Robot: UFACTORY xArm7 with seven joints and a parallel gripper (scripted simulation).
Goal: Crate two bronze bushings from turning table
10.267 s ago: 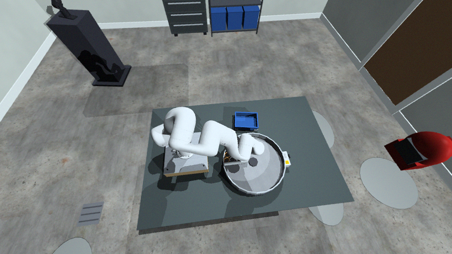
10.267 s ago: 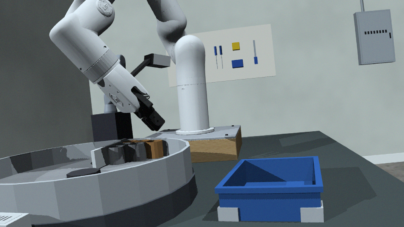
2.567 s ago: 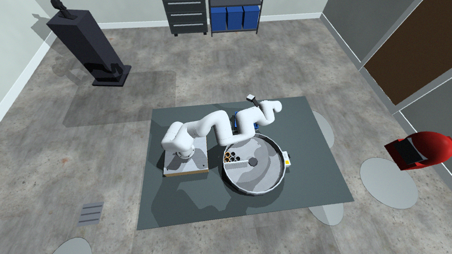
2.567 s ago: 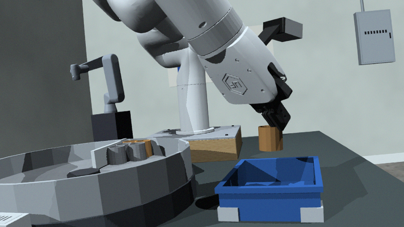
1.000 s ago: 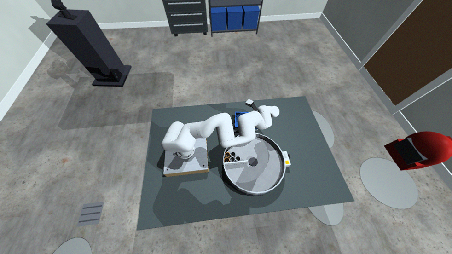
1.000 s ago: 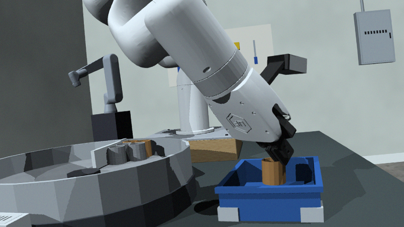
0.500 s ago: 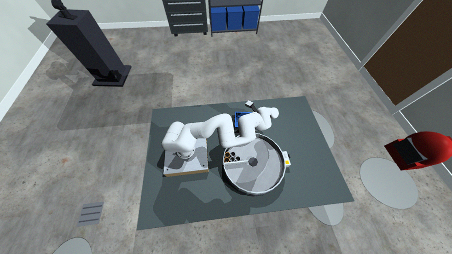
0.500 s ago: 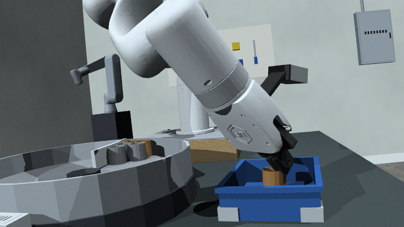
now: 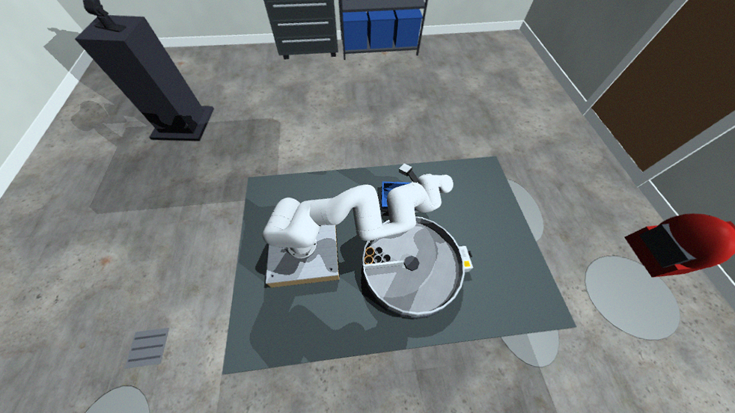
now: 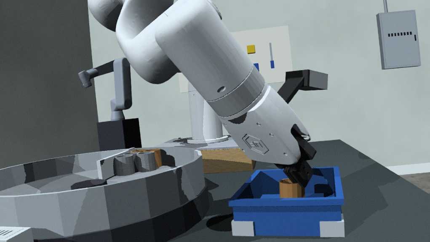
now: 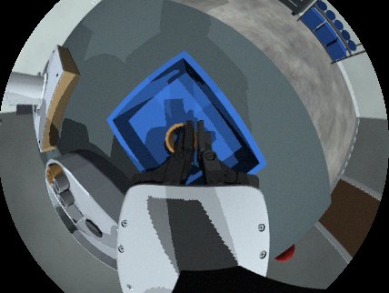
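Right now my hand is 40 mm above the blue crate, 10 mm to the left of it and 10 mm past it. From my hand the other things lie so: round grey turning table 370 mm to the right, 20 mm below, 20 mm ahead.
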